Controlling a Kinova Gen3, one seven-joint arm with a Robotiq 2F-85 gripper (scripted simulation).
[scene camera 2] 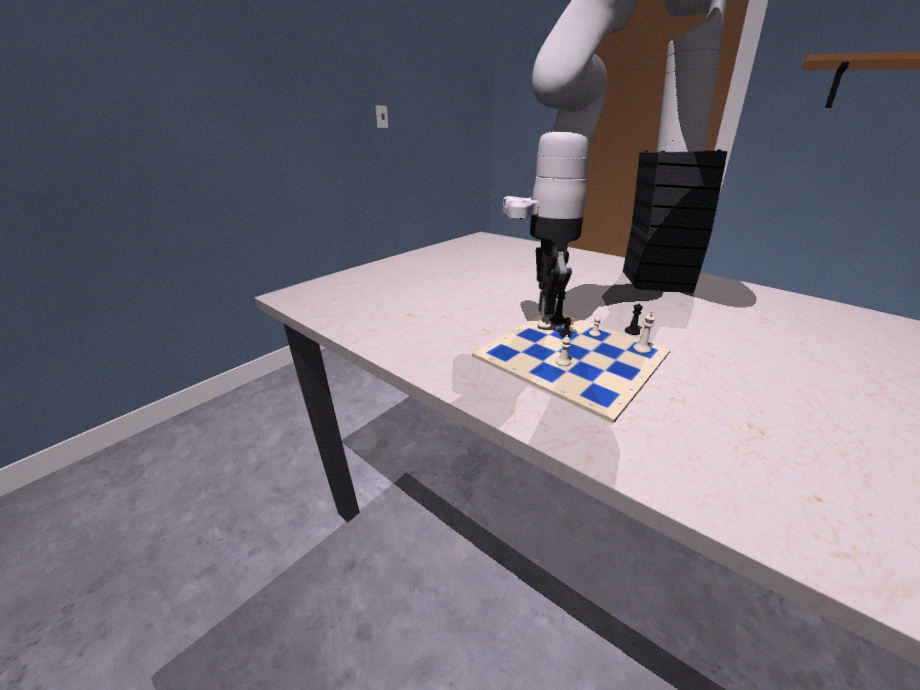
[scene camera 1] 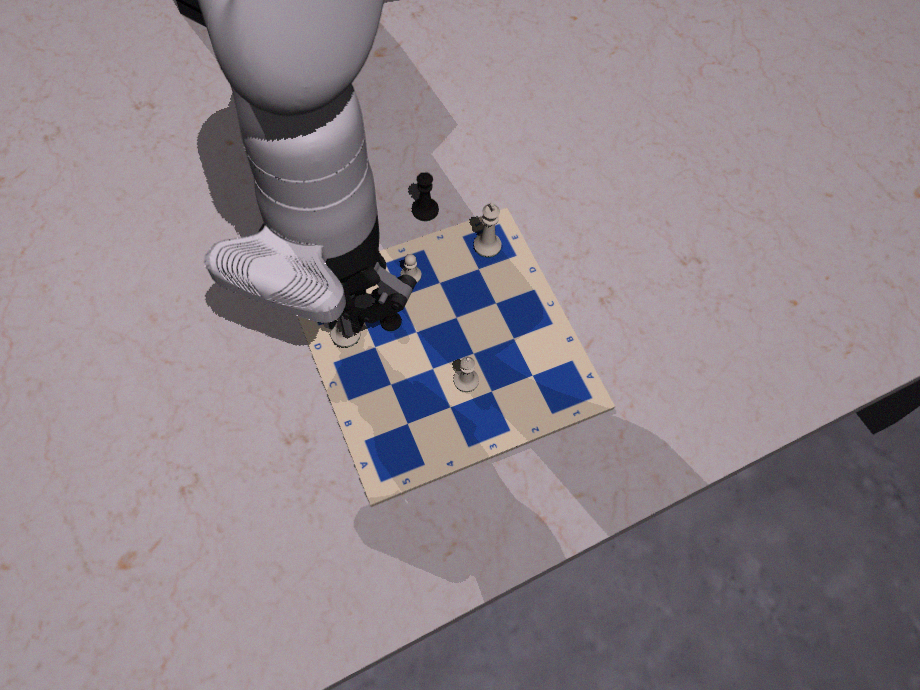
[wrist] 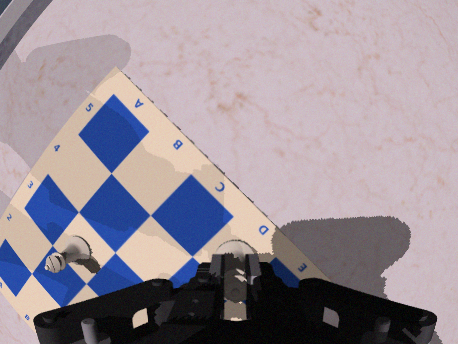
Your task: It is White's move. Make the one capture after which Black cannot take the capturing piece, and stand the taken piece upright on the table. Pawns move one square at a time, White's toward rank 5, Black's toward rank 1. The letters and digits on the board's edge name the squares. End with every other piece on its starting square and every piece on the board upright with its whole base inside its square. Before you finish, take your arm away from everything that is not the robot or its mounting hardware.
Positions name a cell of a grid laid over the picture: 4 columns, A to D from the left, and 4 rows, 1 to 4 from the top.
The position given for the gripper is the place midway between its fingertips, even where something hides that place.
Labels:
gripper: scene camera 2 C2; scene camera 1 B2; wrist C4

